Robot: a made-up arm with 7 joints. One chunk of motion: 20 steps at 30 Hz.
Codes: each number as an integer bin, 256 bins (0 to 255) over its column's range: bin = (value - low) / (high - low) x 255, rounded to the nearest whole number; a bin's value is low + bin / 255 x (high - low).
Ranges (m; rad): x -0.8..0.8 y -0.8..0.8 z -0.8..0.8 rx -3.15..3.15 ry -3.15..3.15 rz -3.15..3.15
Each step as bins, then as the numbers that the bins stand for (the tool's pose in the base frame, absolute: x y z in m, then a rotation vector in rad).
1 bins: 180 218 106 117 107 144
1 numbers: 0.3294 0.5678 -0.1349 -0.2594 -0.5065 0.4076
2 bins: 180 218 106 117 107 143
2 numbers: 0.3294 0.5678 -0.1349 -0.2594 -0.5065 0.3829
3 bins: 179 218 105 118 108 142
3 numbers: 0.3231 0.5678 -0.1412 -0.2347 -0.4818 0.3582
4 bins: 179 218 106 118 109 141
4 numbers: 0.3231 0.5678 -0.1349 -0.2347 -0.4571 0.3335
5 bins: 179 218 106 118 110 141
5 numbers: 0.3231 0.5678 -0.1349 -0.2347 -0.4324 0.3335
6 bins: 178 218 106 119 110 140
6 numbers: 0.3169 0.5678 -0.1349 -0.2100 -0.4324 0.3088
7 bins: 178 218 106 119 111 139
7 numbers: 0.3169 0.5678 -0.1349 -0.2100 -0.4076 0.2841
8 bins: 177 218 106 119 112 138
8 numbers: 0.3106 0.5678 -0.1349 -0.2100 -0.3829 0.2594
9 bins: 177 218 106 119 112 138
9 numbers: 0.3106 0.5678 -0.1349 -0.2100 -0.3829 0.2594
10 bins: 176 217 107 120 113 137
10 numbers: 0.3043 0.5616 -0.1286 -0.1853 -0.3582 0.2347
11 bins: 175 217 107 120 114 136
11 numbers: 0.2980 0.5616 -0.1286 -0.1853 -0.3335 0.2100
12 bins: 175 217 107 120 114 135
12 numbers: 0.2980 0.5616 -0.1286 -0.1853 -0.3335 0.1853
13 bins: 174 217 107 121 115 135
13 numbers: 0.2918 0.5616 -0.1286 -0.1606 -0.3088 0.1853
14 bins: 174 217 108 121 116 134
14 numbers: 0.2918 0.5616 -0.1224 -0.1606 -0.2841 0.1606
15 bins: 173 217 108 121 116 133
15 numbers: 0.2855 0.5616 -0.1224 -0.1606 -0.2841 0.1359
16 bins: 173 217 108 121 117 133
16 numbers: 0.2855 0.5616 -0.1224 -0.1606 -0.2594 0.1359
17 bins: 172 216 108 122 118 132
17 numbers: 0.2792 0.5553 -0.1224 -0.1359 -0.2347 0.1112
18 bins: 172 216 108 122 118 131
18 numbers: 0.2792 0.5553 -0.1224 -0.1359 -0.2347 0.0865
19 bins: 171 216 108 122 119 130
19 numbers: 0.2729 0.5553 -0.1224 -0.1359 -0.2100 0.0618
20 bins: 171 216 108 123 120 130
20 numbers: 0.2729 0.5553 -0.1224 -0.1112 -0.1853 0.0618
